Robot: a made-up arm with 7 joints.
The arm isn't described. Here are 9 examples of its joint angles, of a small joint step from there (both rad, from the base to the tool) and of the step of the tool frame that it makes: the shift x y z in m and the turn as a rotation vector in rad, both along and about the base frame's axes.
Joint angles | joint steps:
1: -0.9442 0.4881 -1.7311 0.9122 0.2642 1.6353 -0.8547 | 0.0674 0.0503 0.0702 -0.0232 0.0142 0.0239 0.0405
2: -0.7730 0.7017 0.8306 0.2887 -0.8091 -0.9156 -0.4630 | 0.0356 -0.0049 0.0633 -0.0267 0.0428 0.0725 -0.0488
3: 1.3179 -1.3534 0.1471 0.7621 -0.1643 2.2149 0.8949 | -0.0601 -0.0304 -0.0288 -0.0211 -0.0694 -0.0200 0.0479
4: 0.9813 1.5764 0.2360 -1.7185 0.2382 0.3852 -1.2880 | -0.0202 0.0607 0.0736 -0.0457 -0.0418 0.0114 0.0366
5: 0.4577 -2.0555 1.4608 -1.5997 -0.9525 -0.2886 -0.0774 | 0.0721 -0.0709 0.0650 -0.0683 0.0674 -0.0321 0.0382
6: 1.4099 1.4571 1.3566 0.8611 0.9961 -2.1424 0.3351 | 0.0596 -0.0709 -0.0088 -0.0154 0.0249 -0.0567 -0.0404
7: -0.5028 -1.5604 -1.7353 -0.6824 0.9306 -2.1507 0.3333 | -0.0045 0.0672 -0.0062 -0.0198 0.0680 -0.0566 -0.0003
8: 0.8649 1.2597 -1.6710 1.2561 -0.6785 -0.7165 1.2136 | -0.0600 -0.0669 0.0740 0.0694 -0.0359 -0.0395 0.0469
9: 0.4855 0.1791 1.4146 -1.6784 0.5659 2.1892 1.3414 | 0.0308 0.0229 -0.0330 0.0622 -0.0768 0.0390 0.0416
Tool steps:
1: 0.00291 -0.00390 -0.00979 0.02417 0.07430 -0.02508
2: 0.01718 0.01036 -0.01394 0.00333 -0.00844 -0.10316
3: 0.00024 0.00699 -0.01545 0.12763 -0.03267 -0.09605
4: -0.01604 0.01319 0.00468 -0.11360 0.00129 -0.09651
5: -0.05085 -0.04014 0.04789 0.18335 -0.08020 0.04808
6: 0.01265 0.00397 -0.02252 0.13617 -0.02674 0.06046
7: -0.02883 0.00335 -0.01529 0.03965 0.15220 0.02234
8: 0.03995 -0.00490 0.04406 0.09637 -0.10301 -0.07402
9: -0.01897 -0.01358 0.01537 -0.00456 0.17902 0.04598
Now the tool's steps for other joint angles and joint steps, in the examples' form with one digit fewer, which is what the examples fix.
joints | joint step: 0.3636 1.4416 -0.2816 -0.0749 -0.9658 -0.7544 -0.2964 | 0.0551 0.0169 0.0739 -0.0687 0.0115 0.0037 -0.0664
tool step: 0.0041 0.0280 0.0334 -0.1278 0.0140 -0.0006
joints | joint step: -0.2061 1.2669 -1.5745 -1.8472 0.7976 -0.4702 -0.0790 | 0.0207 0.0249 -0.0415 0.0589 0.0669 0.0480 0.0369
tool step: 0.0034 -0.0167 -0.0003 0.1093 -0.0511 -0.0458
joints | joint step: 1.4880 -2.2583 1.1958 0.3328 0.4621 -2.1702 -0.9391 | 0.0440 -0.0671 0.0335 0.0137 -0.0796 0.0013 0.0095
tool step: -0.0196 0.0038 0.0040 0.0588 0.0985 0.0597
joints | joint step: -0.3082 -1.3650 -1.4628 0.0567 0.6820 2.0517 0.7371 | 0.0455 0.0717 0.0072 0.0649 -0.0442 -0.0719 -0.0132
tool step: 0.0214 -0.0158 0.0005 0.0637 0.0274 0.0961
